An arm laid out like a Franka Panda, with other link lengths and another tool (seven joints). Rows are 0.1 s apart.
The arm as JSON. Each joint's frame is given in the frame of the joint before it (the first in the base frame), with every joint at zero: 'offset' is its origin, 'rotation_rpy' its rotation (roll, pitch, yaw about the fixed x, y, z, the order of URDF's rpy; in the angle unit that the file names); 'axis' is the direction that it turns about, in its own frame. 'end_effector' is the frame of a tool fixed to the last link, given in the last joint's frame.
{
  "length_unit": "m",
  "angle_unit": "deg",
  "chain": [
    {
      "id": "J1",
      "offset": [
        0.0,
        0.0,
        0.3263
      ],
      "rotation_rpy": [
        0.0,
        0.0,
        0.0
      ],
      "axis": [
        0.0,
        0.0,
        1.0
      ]
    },
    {
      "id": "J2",
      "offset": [
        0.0,
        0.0,
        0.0
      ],
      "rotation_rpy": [
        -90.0,
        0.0,
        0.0
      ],
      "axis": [
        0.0,
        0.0,
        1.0
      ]
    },
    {
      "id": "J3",
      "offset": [
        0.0,
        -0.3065,
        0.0
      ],
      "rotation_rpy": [
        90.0,
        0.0,
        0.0
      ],
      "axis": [
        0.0,
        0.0,
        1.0
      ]
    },
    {
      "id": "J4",
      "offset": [
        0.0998,
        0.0,
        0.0
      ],
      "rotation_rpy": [
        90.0,
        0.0,
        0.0
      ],
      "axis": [
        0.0,
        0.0,
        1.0
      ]
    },
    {
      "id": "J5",
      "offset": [
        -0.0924,
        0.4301,
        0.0
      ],
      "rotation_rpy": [
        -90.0,
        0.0,
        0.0
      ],
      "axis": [
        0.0,
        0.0,
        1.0
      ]
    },
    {
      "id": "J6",
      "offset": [
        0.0,
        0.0,
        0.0
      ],
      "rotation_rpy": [
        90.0,
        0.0,
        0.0
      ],
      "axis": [
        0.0,
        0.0,
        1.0
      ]
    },
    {
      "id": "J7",
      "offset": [
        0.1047,
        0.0,
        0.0
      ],
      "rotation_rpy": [
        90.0,
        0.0,
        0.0
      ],
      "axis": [
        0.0,
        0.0,
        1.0
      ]
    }
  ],
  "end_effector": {
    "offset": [
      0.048,
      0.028,
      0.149
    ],
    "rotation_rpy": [
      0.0,
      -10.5,
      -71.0
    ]
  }
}
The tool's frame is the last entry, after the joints.
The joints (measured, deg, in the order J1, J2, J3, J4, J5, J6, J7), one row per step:
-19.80, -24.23, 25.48, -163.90, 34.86, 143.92, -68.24
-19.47, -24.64, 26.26, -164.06, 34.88, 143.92, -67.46
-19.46, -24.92, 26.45, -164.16, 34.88, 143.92, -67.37
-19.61, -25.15, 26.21, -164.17, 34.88, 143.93, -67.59
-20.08, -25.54, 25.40, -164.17, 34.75, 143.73, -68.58
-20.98, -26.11, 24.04, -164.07, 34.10, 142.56, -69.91
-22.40, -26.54, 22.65, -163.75, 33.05, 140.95, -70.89
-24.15, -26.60, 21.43, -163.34, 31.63, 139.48, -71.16
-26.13, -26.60, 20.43, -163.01, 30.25, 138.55, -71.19
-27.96, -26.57, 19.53, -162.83, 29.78, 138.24, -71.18
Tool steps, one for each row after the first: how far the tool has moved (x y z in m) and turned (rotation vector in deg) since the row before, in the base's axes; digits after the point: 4 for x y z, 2 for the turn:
-0.0010, 0.0069, 0.0006, -0.36, 0.01, 0.23
-0.0004, 0.0009, 0.0010, -0.17, -0.12, 0.08
0.0005, -0.0029, 0.0021, -0.01, -0.29, -0.16
0.0006, -0.0084, 0.0037, 0.07, -0.45, -0.09
-0.0005, -0.0136, 0.0041, 0.25, 0.06, -0.07
-0.0007, -0.0171, 0.0037, 0.30, 0.45, -0.53
-0.0011, -0.0191, 0.0015, 0.16, 0.79, -1.15
-0.0017, -0.0208, 0.0014, -0.09, 0.54, -1.59
-0.0020, -0.0205, 0.0016, 0.20, 0.03, -2.21

